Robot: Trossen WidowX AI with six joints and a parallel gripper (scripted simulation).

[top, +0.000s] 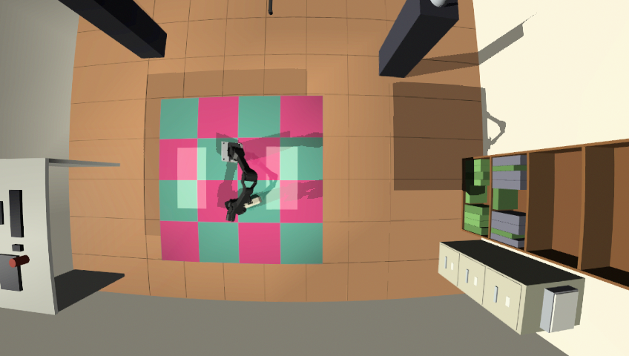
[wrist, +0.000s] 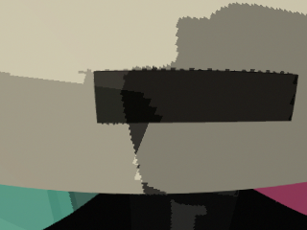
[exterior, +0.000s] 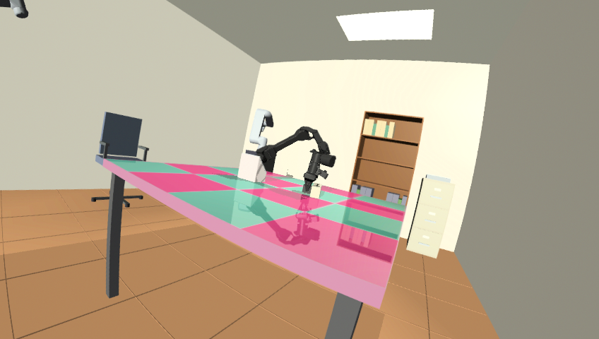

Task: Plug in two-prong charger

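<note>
Now: the black two-prong charger 20 mm ahead of my gripper tip, 10 mm to the left of it and 10 mm above it.
</note>
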